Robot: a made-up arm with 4 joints.
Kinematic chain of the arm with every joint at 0, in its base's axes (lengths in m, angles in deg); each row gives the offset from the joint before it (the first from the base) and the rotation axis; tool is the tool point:
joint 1: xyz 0 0 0.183 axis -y
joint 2: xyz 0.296 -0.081 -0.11 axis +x
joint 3: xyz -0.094 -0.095 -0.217 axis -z
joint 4: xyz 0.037 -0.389 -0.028 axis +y
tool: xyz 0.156 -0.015 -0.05
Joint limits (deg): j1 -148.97..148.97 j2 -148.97..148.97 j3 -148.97..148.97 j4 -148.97..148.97
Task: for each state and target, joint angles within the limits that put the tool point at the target. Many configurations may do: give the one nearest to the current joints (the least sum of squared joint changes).
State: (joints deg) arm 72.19 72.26 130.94 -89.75
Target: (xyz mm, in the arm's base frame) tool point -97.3 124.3 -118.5
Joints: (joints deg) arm 32.72 97.24 112.71 -36.58
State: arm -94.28 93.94 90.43 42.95
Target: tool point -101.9 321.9 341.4
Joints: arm -73.30 90.23 122.73 57.08
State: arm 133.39 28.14 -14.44 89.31
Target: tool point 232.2 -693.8 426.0
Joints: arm 106.69 -22.34 3.46 89.49
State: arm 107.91 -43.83 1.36 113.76
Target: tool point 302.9 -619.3 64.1
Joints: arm 70.98 -18.47 22.94 109.94
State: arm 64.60 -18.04 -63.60 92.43
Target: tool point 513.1 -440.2 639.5
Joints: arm 71.62 -27.90 -82.90 110.29
